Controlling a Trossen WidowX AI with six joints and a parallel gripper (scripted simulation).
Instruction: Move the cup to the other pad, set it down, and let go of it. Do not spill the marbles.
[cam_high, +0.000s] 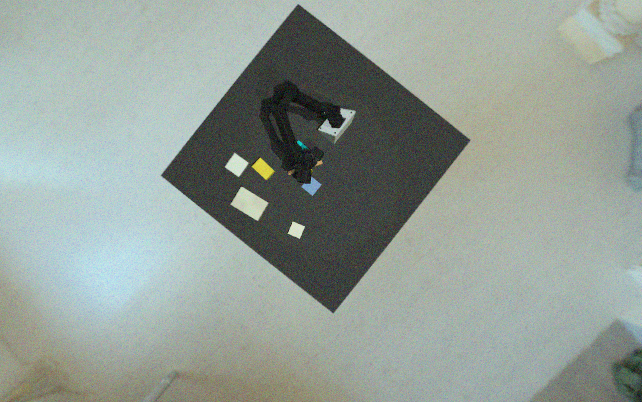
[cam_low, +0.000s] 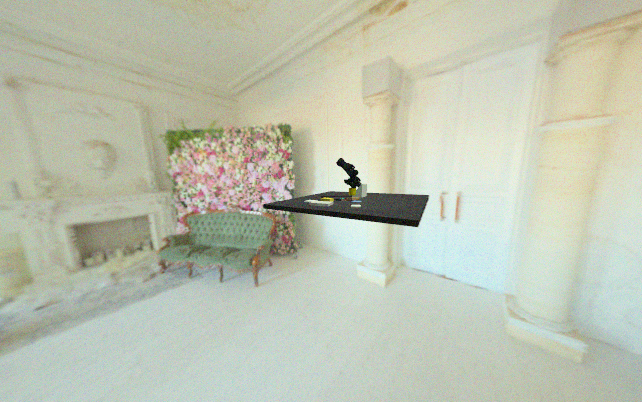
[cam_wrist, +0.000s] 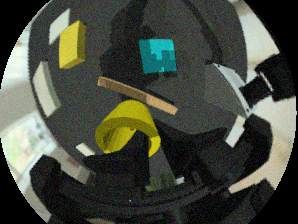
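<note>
My gripper tip is 6 cm past the cyan pad, 11 cm to the left of it and 10 cm above it. Round my gripper tip: cup (2 cm ahead); wooden stick (3 cm to the right, 9 cm below).
</note>
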